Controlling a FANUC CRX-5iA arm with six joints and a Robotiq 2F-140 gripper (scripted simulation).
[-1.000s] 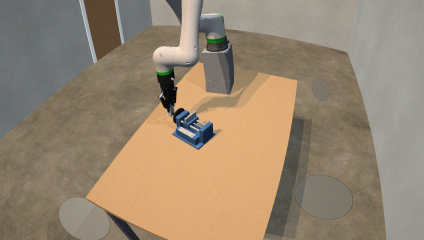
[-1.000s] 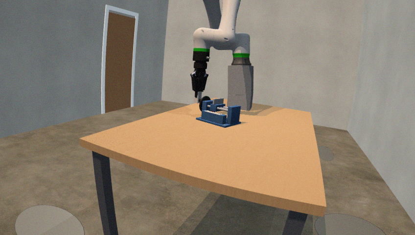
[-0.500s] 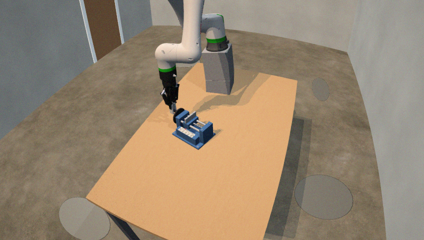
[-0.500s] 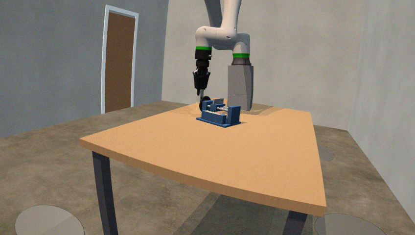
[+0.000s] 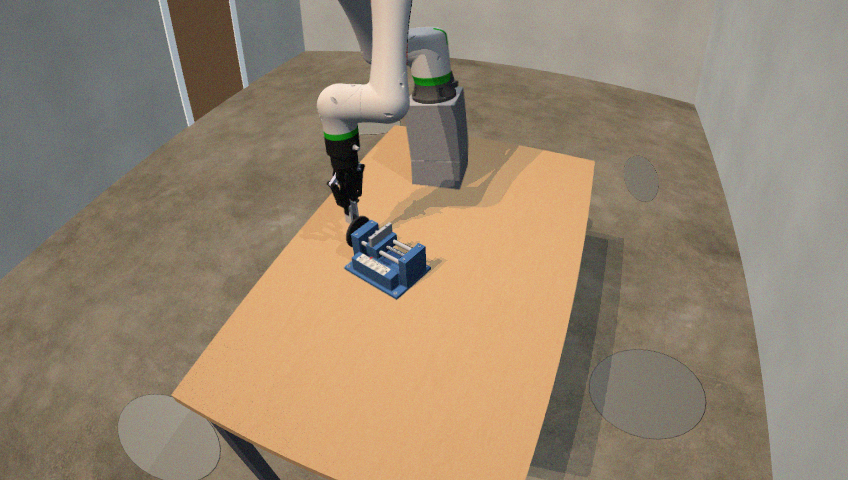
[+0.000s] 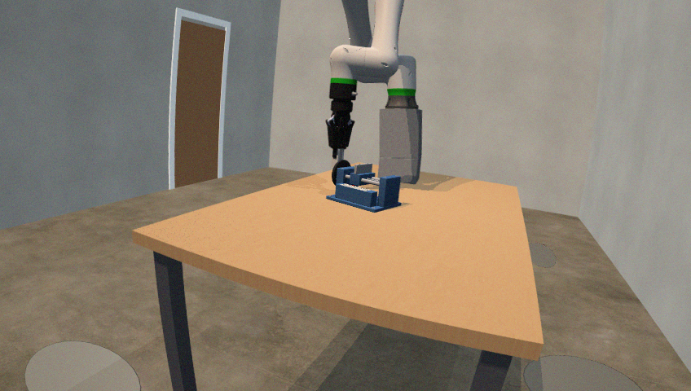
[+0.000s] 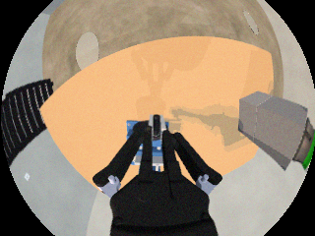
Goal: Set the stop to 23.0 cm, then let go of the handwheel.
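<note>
Right now the black handwheel is 10 mm ahead of my hand, 20 mm to the left of it and 20 mm below it. Also, from my hand: grey stop plate 60 mm ahead, 110 mm to the left, 30 mm below.
</note>
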